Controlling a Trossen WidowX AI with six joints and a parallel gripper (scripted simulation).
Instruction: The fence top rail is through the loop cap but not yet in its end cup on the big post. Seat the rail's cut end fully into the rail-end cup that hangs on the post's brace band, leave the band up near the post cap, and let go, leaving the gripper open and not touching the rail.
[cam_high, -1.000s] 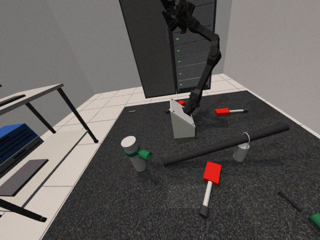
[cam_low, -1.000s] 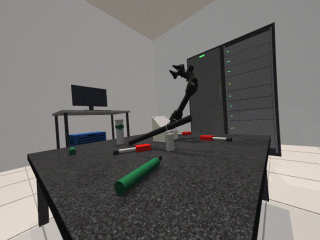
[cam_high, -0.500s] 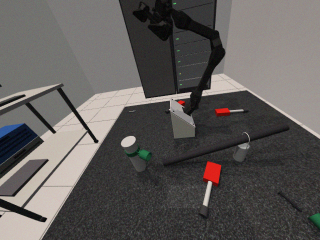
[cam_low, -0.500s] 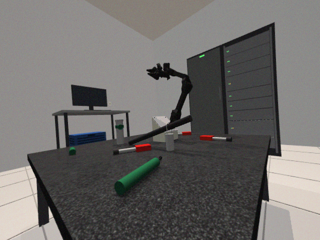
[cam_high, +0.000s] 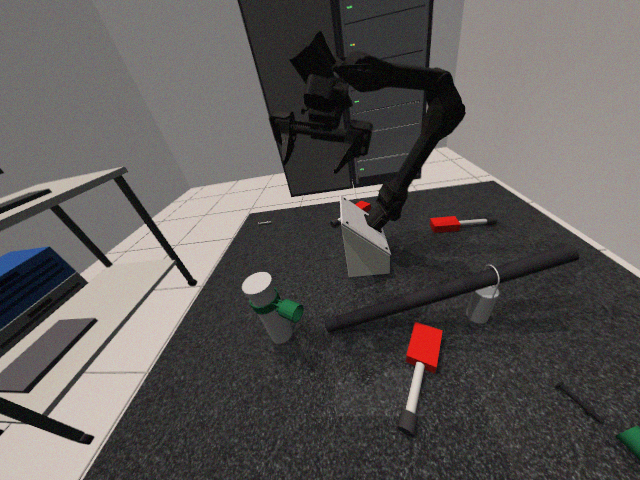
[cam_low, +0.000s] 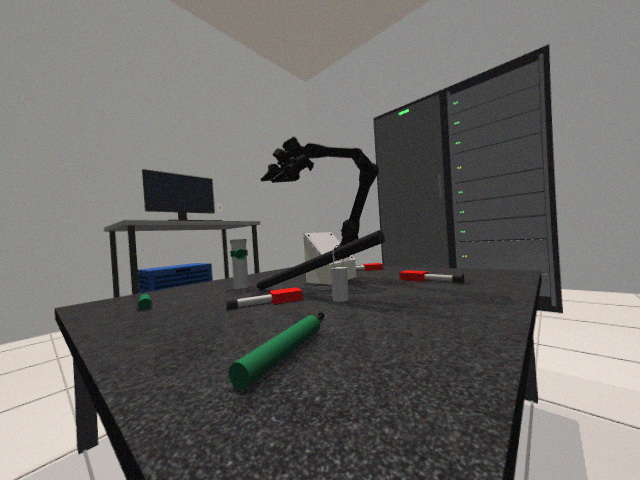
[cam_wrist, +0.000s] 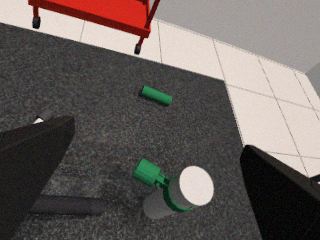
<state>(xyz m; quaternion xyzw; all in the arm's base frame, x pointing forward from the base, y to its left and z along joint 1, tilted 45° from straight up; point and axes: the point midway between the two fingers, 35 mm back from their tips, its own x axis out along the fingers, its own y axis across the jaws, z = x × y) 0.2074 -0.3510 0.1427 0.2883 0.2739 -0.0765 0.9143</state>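
My gripper tip is 280 mm above the green rail-end cup, 110 mm to the left of it and 60 mm short of it. Also, from my gripper tip: green cylinder: 440 mm to the left, 410 mm below, 410 mm ahead; thin black pin: 420 mm below, 400 mm to the left, 250 mm ahead; grey post: 340 mm to the left, 320 mm below, 60 mm ahead.
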